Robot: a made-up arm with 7 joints.
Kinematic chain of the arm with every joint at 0, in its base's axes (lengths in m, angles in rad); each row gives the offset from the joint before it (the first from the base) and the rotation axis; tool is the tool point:
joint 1: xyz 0 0 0.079 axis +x
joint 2: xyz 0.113 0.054 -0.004 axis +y
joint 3: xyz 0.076 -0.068 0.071 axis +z
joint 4: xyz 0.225 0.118 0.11 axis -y
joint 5: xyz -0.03 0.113 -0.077 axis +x
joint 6: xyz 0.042 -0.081 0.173 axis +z
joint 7: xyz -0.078 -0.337 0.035 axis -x
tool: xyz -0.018 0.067 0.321
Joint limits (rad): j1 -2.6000..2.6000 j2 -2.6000..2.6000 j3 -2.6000..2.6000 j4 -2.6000..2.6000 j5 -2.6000..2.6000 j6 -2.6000..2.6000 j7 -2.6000..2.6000
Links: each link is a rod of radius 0.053 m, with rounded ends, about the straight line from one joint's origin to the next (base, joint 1, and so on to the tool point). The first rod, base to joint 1, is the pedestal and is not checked.
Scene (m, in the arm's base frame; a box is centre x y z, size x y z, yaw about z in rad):
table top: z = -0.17
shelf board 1: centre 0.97 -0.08 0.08 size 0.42 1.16 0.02 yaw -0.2
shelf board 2: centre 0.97 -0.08 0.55 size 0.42 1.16 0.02 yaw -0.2
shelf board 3: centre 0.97 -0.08 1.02 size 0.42 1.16 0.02 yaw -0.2
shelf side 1: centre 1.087 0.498 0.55 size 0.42 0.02 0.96 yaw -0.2
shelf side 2: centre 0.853 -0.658 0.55 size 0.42 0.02 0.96 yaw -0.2
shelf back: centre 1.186 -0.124 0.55 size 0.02 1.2 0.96 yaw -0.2
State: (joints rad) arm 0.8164 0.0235 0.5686 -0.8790 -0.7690 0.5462 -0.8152
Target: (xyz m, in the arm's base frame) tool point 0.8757 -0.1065 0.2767
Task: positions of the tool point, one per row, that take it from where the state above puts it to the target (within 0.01 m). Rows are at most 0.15 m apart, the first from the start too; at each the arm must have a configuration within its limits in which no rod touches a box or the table.
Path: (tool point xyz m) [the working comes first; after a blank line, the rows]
Joints at the target: 0.7959 -0.1602 0.7612 -1.2052 0.1347 0.5231 -0.9244
Straight joint move there: touches shelf board 2.

1: 0.7389 0.1039 0.8085
2: 0.6248 0.1282 0.7943
3: 0.6490 0.1275 0.6833
4: 0.6554 0.1105 0.5700
5: 0.6434 0.0755 0.4606
6: 0.6126 0.0232 0.3611
7: 0.5633 -0.0432 0.2767
8: 0.6565 -0.0297 0.2825
9: 0.7411 -0.0351 0.2851
10: 0.8151 -0.0611 0.2835
11: 0.8757 -0.1064 0.2767

